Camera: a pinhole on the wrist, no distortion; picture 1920 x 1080 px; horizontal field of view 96.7 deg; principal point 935.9 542.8 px. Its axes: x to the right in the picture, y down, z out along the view. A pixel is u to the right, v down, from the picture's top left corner.
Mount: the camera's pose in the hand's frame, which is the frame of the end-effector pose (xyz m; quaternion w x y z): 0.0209 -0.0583 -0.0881 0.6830 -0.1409 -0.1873 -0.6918
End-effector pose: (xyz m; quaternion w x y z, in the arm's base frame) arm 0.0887 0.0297 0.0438 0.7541 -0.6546 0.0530 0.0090
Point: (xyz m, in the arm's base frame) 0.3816 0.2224 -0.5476
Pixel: outside the picture
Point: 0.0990 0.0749 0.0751
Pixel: 1140 501
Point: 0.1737 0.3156 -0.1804
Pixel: 695 720
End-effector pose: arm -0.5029 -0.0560 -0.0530 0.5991 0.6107 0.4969 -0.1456
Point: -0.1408 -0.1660 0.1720
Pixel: 429 442
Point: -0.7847 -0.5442 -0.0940
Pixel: outside the picture
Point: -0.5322 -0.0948 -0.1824
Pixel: 1835 1035
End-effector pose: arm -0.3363 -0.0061 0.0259 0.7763 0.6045 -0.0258 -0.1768
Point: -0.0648 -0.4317 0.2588
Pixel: outside the picture
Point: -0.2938 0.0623 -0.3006
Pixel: behind the camera
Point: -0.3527 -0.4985 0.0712
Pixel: 1378 792
